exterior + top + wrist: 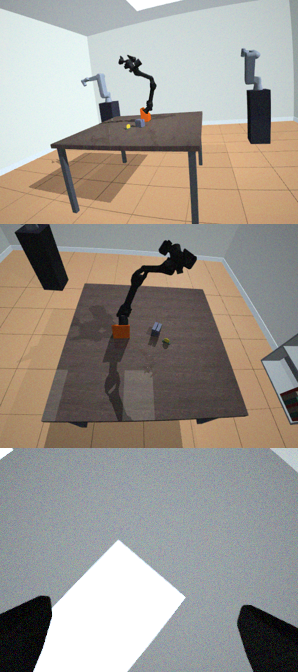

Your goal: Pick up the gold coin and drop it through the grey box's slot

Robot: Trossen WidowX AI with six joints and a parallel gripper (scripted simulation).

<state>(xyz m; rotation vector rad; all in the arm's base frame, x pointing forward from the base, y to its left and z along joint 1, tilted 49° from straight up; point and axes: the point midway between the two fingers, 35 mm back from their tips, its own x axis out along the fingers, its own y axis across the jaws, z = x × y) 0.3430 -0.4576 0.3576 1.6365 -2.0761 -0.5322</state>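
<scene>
The gold coin is 730 mm below my gripper tip and 90 mm ahead of it.
</scene>
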